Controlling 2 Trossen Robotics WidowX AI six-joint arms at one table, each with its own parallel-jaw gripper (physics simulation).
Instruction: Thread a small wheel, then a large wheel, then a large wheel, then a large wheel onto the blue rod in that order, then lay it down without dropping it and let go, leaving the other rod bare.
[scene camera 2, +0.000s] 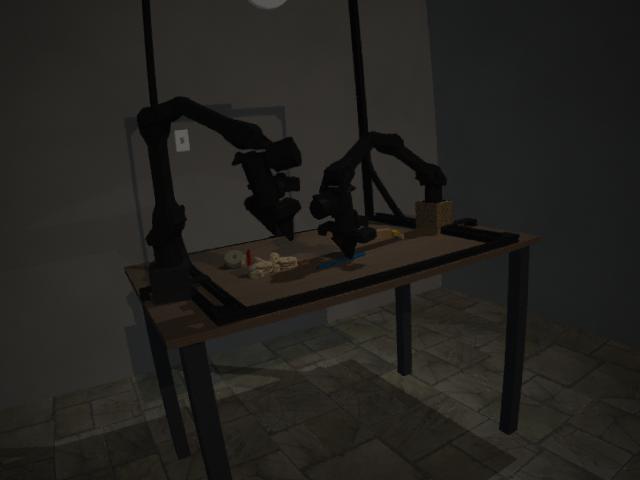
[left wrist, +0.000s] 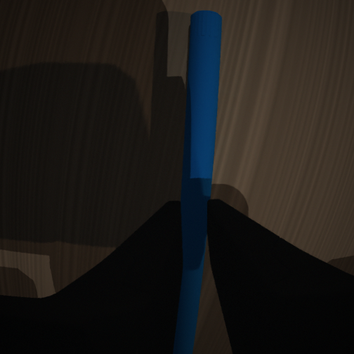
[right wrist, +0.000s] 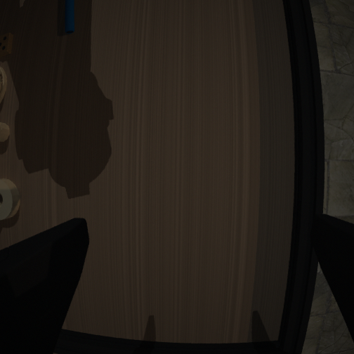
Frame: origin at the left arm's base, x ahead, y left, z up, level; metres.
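Seen in the pictures: left gripper, fingertip midpoint: (scene camera 2: 349, 258); right gripper, fingertip midpoint: (scene camera 2: 282, 236); left arm's base, link origin: (scene camera 2: 433, 201); right arm's base, link origin: (scene camera 2: 168, 264).
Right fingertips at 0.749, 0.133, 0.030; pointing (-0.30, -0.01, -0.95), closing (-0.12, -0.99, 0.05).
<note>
Pixels of each thing's top centre, then the offset from my right fingertips to it, as dx, dy, dz.
- blue rod, top centre: (scene camera 2: 342, 258) -0.264, -0.101, -0.130
- red rod, top centre: (scene camera 2: 249, 258) -0.095, -0.356, -0.130
- pale wheel, top centre: (scene camera 2: 233, 251) -0.032, -0.339, -0.090
- light wooden piece, top centre: (scene camera 2: 381, 229) -0.556, -0.219, -0.109
- yellow piece, top centre: (scene camera 2: 394, 230) -0.617, -0.217, -0.124
The blue rod (scene camera 2: 329, 264) (left wrist: 204, 100) (right wrist: 70, 17) lies along the table and is bare where it shows. My left gripper (scene camera 2: 351, 256) (left wrist: 193, 212) is shut on the blue rod, a finger on each side, low at the table top. My right gripper (scene camera 2: 290, 239) (right wrist: 202, 230) is open and empty, above the table. A red rod (scene camera 2: 249, 257) stands upright among the wheels. A pale wheel (scene camera 2: 234, 258) is tilted up beside it. More pale wheel-like pieces (scene camera 2: 261, 267) lie nearer; their sizes are hard to tell. A pale wheel (right wrist: 11, 200) shows at the right wrist view's left edge.
A small brown block with holes (right wrist: 7, 44) lies near the pale pieces. A light wooden piece (scene camera 2: 383, 234) and a yellow piece (scene camera 2: 395, 233) lie behind the left gripper. A black rail (scene camera 2: 330, 286) (right wrist: 306, 150) runs along the table's near edge.
</note>
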